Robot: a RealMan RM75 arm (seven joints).
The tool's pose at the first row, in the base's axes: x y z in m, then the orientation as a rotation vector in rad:
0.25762, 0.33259, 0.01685, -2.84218, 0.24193, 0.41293
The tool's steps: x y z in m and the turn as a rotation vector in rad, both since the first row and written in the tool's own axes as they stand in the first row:
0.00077, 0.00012, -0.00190, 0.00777, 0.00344, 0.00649
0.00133, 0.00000, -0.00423, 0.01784, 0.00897, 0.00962
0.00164, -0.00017, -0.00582, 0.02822, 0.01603, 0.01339
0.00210, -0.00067, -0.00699, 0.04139, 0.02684, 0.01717
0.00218, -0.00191, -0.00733, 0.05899, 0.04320, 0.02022
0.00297, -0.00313, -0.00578, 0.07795, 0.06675, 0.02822
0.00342, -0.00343, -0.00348, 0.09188, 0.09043, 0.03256
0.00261, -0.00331, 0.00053, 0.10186, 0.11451, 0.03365
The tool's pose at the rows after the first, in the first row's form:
0.25881, 0.33185, 0.01835, -2.83546, 0.25294, 0.40758
0.25996, 0.33125, 0.02037, -2.82705, 0.25983, 0.39808
0.26070, 0.33094, 0.02179, -2.81868, 0.26791, 0.38652
0.26153, 0.33103, 0.02285, -2.80847, 0.27703, 0.36914
0.26194, 0.33211, 0.02342, -2.79514, 0.28664, 0.34297
0.26253, 0.33360, 0.02203, -2.78173, 0.30459, 0.30764
0.26243, 0.33446, 0.01984, -2.77295, 0.31667, 0.27267
0.26061, 0.33556, 0.01634, -2.76784, 0.32374, 0.23744

